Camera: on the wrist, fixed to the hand. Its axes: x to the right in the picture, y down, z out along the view.
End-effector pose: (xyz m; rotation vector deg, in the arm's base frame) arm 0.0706 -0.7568 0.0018 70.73 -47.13 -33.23
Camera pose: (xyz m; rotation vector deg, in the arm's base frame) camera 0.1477 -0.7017 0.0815 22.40 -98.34 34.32
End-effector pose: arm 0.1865 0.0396 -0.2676 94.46 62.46 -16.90
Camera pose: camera 0.2379 0.1244 -0.1935 117.60 -30.00 23.95
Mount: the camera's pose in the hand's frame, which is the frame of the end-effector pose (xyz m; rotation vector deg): 0.0212 0.0874 -0.0851 9.43 -13.90 86.69
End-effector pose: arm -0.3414 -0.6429 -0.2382 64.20 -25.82 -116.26
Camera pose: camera -0.2382 -0.7111 -0.2435 16.85 -65.70 -42.98
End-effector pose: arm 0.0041 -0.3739 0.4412 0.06 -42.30 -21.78
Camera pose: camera 0.1038 -0.3108 0.4036 -24.73 -46.66 65.25
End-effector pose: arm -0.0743 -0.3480 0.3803 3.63 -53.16 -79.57
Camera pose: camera 0.0438 -0.3851 0.3828 -33.62 -52.28 5.29
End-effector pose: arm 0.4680 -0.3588 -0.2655 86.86 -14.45 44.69
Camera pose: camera 0.4049 -0.2831 -0.1905 79.61 -94.73 102.01
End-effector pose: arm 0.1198 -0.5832 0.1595 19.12 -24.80 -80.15
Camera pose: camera 0.2391 -0.5938 0.1281 -4.82 -43.73 4.93
